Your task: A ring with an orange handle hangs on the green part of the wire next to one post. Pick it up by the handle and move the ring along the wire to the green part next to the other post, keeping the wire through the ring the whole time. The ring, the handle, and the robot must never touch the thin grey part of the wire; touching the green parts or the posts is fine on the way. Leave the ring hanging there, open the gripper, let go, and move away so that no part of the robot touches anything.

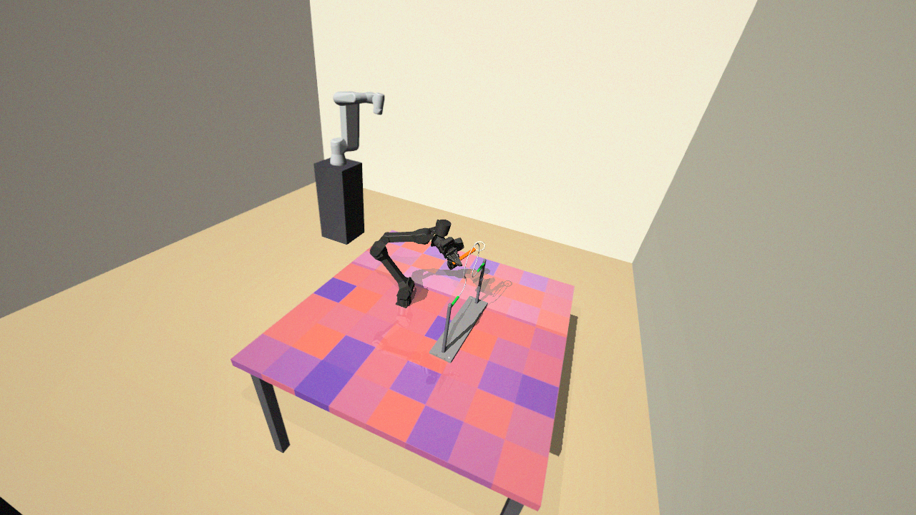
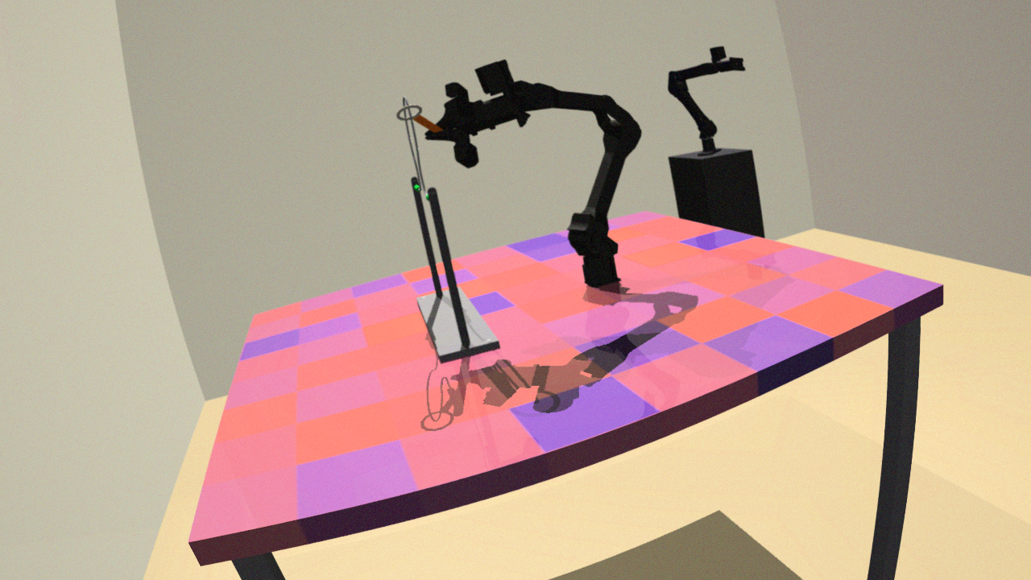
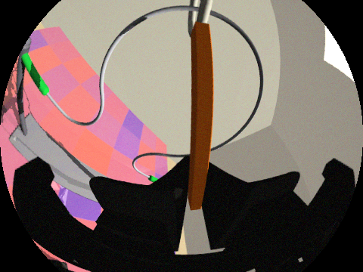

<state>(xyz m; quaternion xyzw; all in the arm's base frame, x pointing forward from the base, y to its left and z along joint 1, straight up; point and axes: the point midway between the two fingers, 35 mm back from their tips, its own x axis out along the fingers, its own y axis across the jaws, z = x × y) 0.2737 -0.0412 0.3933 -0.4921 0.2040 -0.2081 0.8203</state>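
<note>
Right now the ring with orange handle is 2 cm ahead of my gripper tip, 7 cm to the left of it and 4 cm above it.
</note>
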